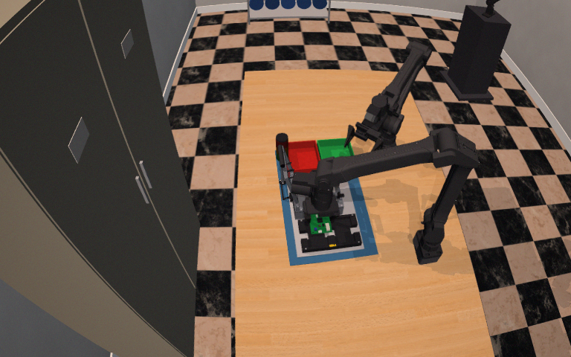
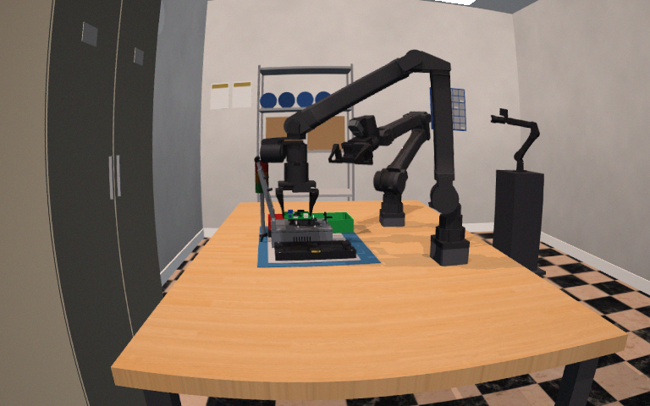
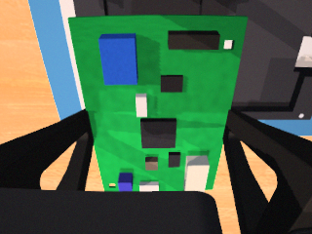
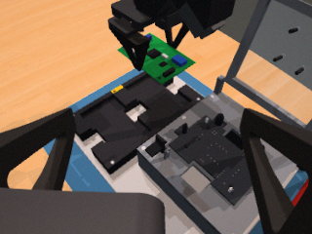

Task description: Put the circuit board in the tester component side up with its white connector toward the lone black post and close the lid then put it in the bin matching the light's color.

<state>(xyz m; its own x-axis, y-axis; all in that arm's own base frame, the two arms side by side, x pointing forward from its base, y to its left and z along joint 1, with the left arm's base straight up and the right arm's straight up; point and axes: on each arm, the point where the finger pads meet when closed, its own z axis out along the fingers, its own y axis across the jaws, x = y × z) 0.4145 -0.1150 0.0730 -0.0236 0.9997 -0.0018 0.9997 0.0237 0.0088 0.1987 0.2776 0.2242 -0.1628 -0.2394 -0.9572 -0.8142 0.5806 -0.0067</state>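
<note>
Right now my left hand is 11 cm to the left of the hook, 10 cm past it and 3 cm above it. The rest, counted from my left hand: clear lid: 18 cm to the right, 8 cm ahead, 6 cm above; green circuit board: right at my left hand; red bin: 37 cm to the right, 10 cm below, 1 cm behind.
</note>
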